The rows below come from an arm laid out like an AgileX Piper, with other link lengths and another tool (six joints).
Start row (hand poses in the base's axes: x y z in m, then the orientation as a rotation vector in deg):
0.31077 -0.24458 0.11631 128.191 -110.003 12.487
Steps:
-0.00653 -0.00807 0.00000 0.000 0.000 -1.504
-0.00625 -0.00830 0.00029 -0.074 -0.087 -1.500
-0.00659 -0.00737 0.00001 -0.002 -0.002 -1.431
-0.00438 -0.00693 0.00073 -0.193 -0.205 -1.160
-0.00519 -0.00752 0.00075 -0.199 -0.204 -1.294
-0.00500 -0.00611 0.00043 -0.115 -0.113 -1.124
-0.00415 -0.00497 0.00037 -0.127 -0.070 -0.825
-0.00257 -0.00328 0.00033 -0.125 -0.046 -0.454
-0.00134 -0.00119 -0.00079 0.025 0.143 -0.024
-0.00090 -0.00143 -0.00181 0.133 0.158 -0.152
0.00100 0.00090 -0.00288 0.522 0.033 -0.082
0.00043 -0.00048 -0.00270 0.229 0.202 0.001
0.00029 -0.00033 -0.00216 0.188 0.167 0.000
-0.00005 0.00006 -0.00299 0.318 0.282 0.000
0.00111 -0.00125 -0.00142 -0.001 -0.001 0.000
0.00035 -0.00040 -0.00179 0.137 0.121 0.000
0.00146 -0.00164 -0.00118 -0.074 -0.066 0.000
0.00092 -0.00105 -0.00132 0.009 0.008 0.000
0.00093 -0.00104 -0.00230 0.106 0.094 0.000
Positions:
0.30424 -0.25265 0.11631 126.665 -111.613 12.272
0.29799 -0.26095 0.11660 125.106 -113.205 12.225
0.29140 -0.26832 0.11661 123.618 -114.699 12.022
0.28702 -0.27525 0.11734 122.349 -115.903 12.267
0.28183 -0.28277 0.11809 120.922 -117.227 12.495
0.27683 -0.28888 0.11852 119.685 -118.359 12.565
0.27268 -0.29385 0.11889 118.742 -119.152 12.643
0.27011 -0.29713 0.11922 118.192 -119.560 12.749
0.26877 -0.29832 0.11843 118.135 -119.515 12.566
0.26787 -0.29975 0.11662 117.995 -119.644 12.240
0.26887 -0.29885 0.11374 118.190 -119.982 11.669
0.26930 -0.29933 0.11104 118.254 -119.985 11.222
0.26959 -0.29966 0.10888 118.305 -119.987 10.854
0.26954 -0.29960 0.10589 118.390 -119.989 10.231
0.27065 -0.30085 0.10447 118.390 -119.989 10.233
0.27100 -0.30125 0.10268 118.426 -119.990 9.965
0.27246 -0.30289 0.10150 118.407 -119.990 10.110
0.27338 -0.30394 0.10018 118.409 -119.990 10.092
0.27431 -0.30498 0.09788 118.437 -119.990 9.884

